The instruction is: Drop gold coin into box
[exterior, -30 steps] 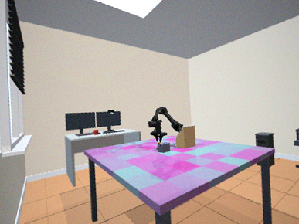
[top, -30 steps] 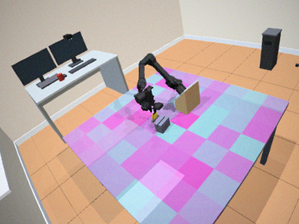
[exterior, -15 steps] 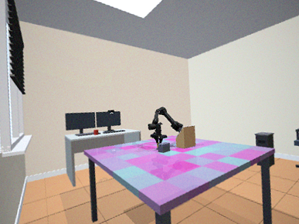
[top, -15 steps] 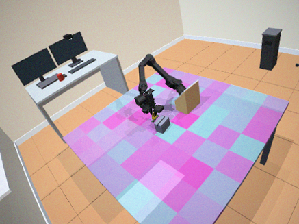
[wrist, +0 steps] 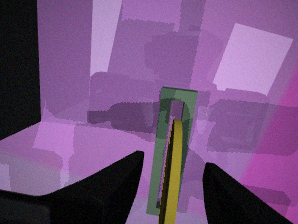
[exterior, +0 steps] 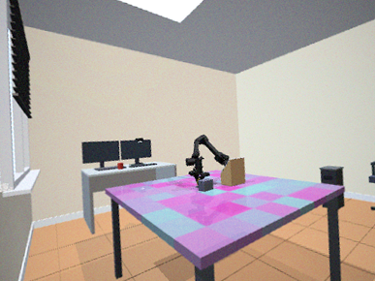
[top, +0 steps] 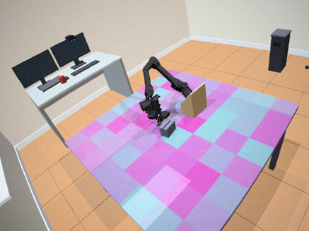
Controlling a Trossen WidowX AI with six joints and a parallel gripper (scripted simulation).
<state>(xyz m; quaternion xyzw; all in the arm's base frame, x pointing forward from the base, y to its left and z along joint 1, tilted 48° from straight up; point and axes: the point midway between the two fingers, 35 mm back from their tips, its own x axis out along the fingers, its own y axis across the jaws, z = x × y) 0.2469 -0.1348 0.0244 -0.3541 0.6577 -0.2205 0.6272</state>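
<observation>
Now: gripper tip 10 mm below the gold coin.
</observation>
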